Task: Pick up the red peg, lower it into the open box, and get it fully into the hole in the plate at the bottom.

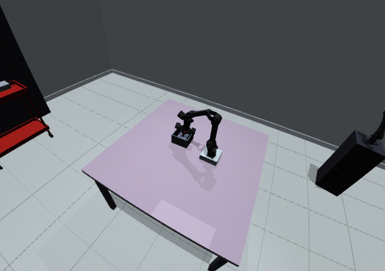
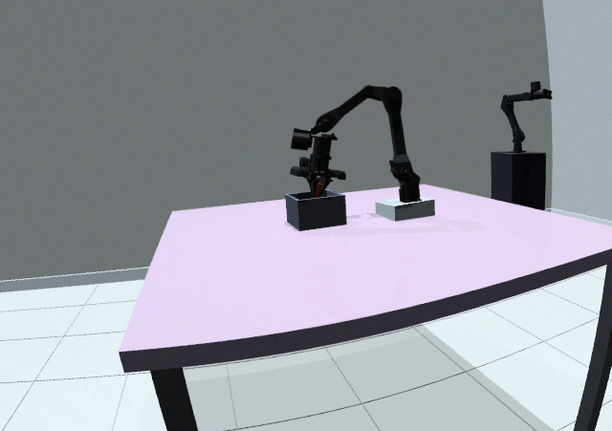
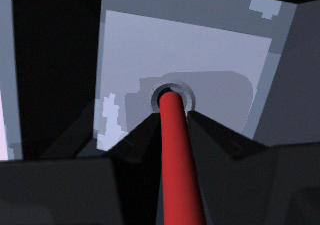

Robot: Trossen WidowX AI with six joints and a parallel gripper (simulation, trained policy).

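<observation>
My gripper tip is now 1 cm to the right of the red peg and 1 cm below it. The rest, counted from my gripper tip: pale plate 4 cm below; then dark box 6 cm below.
</observation>
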